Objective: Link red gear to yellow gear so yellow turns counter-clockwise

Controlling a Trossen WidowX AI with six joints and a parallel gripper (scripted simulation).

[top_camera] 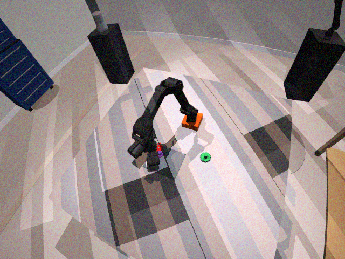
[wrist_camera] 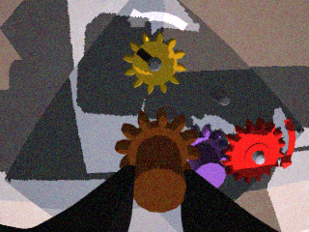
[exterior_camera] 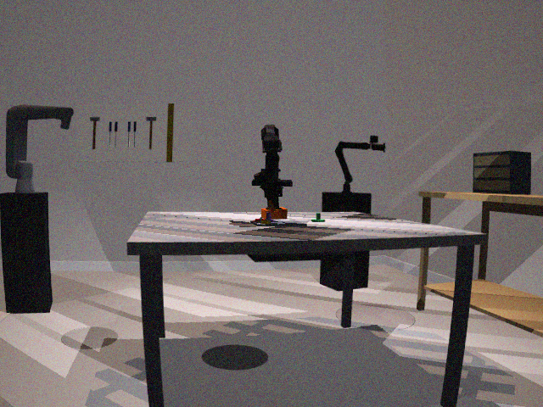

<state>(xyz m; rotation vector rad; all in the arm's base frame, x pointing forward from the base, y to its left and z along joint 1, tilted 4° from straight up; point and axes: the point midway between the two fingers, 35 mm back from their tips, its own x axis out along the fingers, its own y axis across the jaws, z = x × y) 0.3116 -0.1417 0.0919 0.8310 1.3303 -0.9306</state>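
Now: gripper tip 7 cm above the purple gear, 4 cm past it and 1 cm to the right of it. From my gripper tip the other things lie so: green gear: 27 cm to the left, 8 cm behind, 7 cm below; then yellow gear: 7 cm below, 3 cm to the right, 2 cm ahead; then orange gear: 1 cm below.
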